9 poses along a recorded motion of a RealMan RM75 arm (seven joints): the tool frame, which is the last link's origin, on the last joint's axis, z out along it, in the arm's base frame.
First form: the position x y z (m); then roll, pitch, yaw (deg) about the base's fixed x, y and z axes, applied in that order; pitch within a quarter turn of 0, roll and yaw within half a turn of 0.
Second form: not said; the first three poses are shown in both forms.
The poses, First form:
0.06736 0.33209 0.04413 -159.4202 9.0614 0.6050
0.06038 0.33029 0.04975 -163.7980 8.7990 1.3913
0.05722 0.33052 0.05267 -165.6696 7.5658 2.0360
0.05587 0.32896 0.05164 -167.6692 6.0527 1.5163
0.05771 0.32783 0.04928 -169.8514 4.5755 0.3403
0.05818 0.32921 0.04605 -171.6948 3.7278 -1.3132
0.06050 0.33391 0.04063 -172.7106 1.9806 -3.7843
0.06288 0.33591 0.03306 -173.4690 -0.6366 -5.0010
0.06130 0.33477 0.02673 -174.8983 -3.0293 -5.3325
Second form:
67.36 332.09 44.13 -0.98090 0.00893 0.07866 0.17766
60.38 330.29 49.75 -0.98716 -0.00118 0.07765 0.13957
57.22 330.52 52.67 -0.99002 -0.00936 0.06766 0.12328
55.87 328.96 51.64 -0.99282 -0.00747 0.05390 0.10655
57.71 327.83 49.28 -0.99529 0.00057 0.04002 0.08826
58.18 329.21 46.05 -0.99675 0.01378 0.03161 0.07274
60.50 333.91 40.63 -0.99725 0.03404 0.01514 0.06409
62.88 335.91 33.06 -0.99742 0.04324 -0.00803 0.05667
61.30 334.77 26.73 -0.99763 0.04528 -0.02845 0.04321

